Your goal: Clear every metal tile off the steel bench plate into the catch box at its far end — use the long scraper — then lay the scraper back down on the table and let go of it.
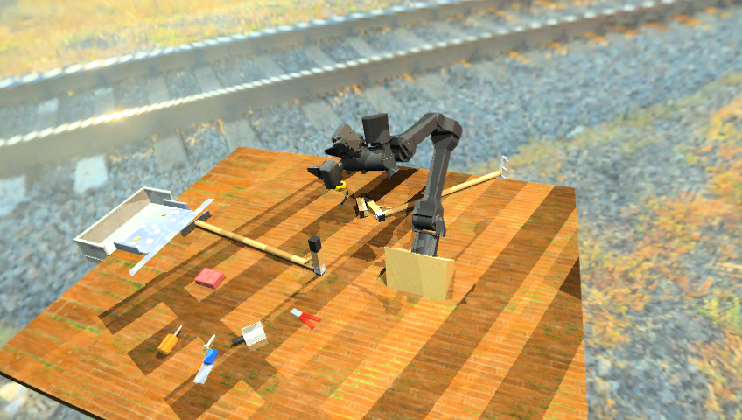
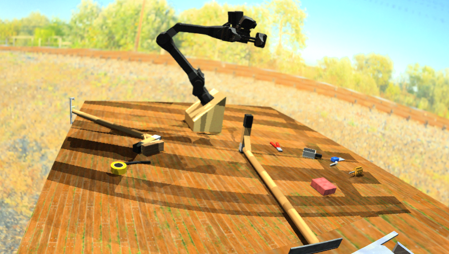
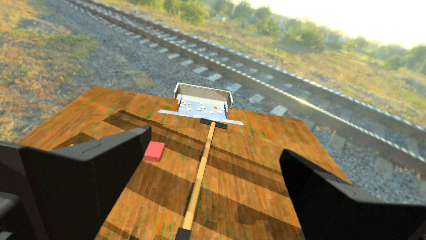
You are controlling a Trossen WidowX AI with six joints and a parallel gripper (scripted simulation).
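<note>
Right now my gripper tip is 36 cm above the long scraper, 33 cm short of it and 1 cm to the left of it. Round my gripper tip: red block 41 cm below, 37 cm ahead, 17 cm to the left; then blue putty knife 42 cm to the left, 41 cm below, 16 cm ahead; then wooden block 40 cm below, 33 cm to the right, 6 cm ahead.
</note>
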